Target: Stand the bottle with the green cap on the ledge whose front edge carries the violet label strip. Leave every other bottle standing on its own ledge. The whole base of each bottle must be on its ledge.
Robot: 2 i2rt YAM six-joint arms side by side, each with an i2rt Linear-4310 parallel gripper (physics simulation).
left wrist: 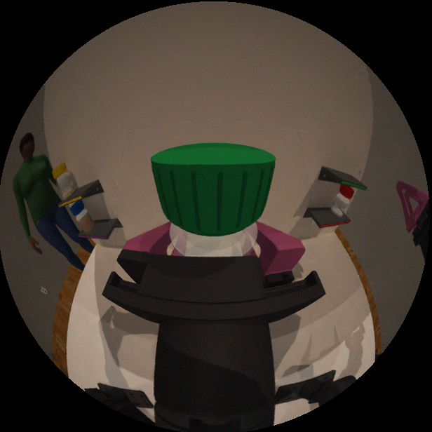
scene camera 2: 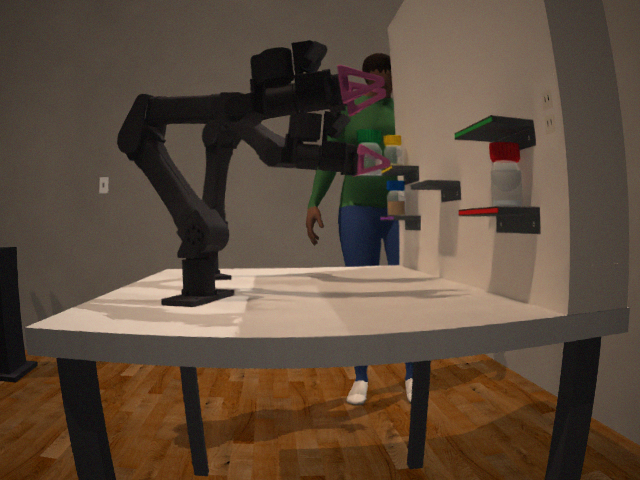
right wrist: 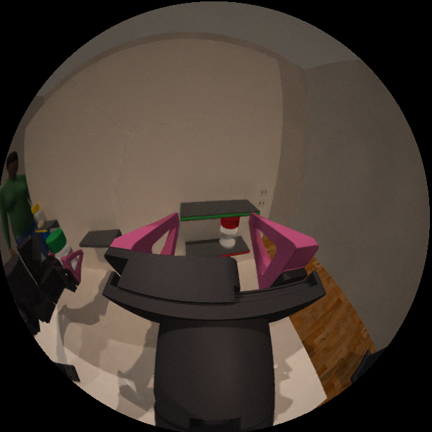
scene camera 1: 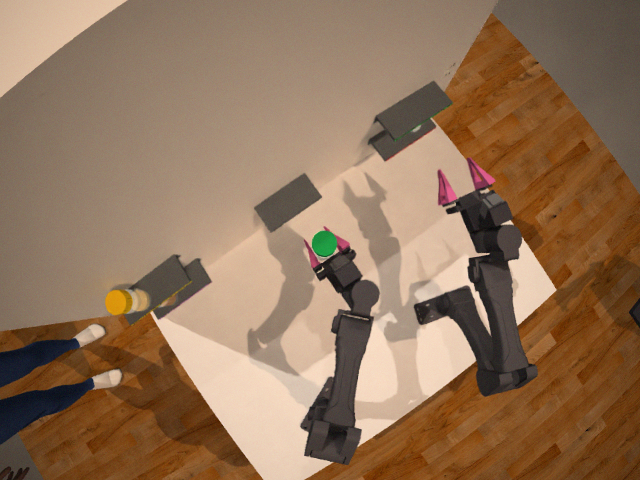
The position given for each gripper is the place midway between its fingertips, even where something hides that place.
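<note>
Scene camera 1 shows a yellow-capped bottle (scene camera 1: 127, 301) along with the left gripper (scene camera 1: 314, 233) and the right gripper (scene camera 1: 453, 163). In scene camera 2 a green-capped bottle (scene camera 2: 369, 138) appears, together with the right gripper (scene camera 2: 385, 87) and the left gripper (scene camera 2: 388, 164). The left wrist view takes in the green-capped bottle (left wrist: 212, 193) and the left gripper (left wrist: 213, 217). The right wrist view, for its part, shows the right gripper (right wrist: 213, 217) as well as the left gripper (right wrist: 76, 250).
</note>
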